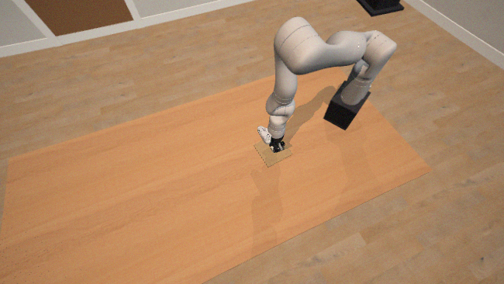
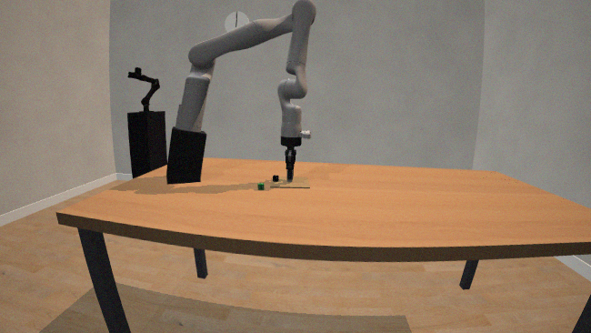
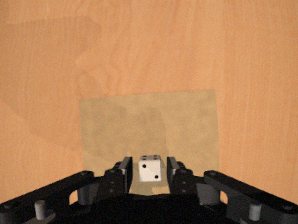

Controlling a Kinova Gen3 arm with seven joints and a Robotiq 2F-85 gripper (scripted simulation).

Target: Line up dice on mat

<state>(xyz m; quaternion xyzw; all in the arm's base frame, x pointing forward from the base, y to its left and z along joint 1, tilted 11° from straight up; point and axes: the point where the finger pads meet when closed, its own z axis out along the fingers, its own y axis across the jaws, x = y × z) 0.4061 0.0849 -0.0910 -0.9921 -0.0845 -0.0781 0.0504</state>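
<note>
Now: the white die 2 cm below my hand. Also, from my hand: black die (5 cm behind, 1 cm to the right, 2 cm below); then tan mat (3 cm below); then green die (7 cm behind, 12 cm to the right, 2 cm below).
</note>
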